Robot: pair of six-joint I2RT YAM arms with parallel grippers.
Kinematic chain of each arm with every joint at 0, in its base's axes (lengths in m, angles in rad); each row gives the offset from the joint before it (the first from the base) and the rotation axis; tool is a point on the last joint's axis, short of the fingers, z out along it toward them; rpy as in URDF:
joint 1: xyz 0 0 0.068 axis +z
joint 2: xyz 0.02 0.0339 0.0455 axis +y
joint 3: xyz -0.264 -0.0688 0 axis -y
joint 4: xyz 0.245 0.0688 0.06 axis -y
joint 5: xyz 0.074 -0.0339 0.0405 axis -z
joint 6: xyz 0.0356 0 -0.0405 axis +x
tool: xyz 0 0 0 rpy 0 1.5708 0
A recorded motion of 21 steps. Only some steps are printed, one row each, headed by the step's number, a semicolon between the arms.
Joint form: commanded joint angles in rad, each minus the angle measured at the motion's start. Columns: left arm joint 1, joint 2, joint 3, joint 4, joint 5, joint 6; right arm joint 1, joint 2, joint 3, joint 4, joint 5, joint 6.
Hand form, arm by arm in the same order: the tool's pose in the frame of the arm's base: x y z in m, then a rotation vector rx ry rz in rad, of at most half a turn. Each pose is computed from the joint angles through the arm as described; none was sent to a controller.
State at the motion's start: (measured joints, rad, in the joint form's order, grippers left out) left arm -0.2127 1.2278 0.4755 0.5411 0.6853 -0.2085; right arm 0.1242 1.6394 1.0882 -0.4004 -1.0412 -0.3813
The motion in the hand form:
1: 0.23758 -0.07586 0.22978 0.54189 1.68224 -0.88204; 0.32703 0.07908 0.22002 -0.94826 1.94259 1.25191
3: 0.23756 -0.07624 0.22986 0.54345 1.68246 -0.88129; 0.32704 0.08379 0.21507 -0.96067 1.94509 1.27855
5: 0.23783 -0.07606 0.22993 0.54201 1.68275 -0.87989; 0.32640 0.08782 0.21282 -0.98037 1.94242 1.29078
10: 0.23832 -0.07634 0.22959 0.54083 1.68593 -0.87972; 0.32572 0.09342 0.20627 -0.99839 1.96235 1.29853
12: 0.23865 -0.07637 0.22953 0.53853 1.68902 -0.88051; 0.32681 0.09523 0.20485 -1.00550 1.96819 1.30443
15: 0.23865 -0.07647 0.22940 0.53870 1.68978 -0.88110; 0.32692 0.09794 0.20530 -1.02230 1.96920 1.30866
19: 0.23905 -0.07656 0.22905 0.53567 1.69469 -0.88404; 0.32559 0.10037 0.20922 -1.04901 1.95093 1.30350
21: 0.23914 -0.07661 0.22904 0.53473 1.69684 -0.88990; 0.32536 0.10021 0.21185 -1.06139 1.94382 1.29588
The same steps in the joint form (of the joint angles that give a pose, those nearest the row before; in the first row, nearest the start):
1: -0.0062 -0.0336 0.0092 0.0189 -0.0031 0.0198; 0.0174 0.0241 -0.0052 0.0411 -0.0842 0.0207
3: -0.0079 -0.0336 0.0100 0.0173 -0.0043 0.0213; 0.0309 0.0393 -0.0066 0.0406 -0.0942 0.0178
5: -0.0071 -0.0328 0.0108 0.0173 -0.0052 0.0213; 0.0428 0.0473 -0.0044 0.0314 -0.0984 0.0041
10: -0.0079 -0.0298 0.0123 0.0157 -0.0070 0.0213; 0.0600 0.0649 -0.0046 0.0182 -0.0880 -0.0102
12: -0.0078 -0.0286 0.0138 0.0131 -0.0078 0.0199; 0.0647 0.0756 0.0048 0.0046 -0.0876 -0.0189
15: -0.0082 -0.0282 0.0138 0.0127 -0.0077 0.0198; 0.0725 0.0816 0.0172 -0.0189 -0.0870 -0.0357
19: -0.0082 -0.0259 0.0153 0.0097 -0.0076 0.0169; 0.0802 0.0746 0.0258 -0.0361 -0.0883 -0.0575
21: -0.0079 -0.0252 0.0161 0.0084 -0.0041 0.0130; 0.0799 0.0712 0.0344 -0.0539 -0.0870 -0.0751

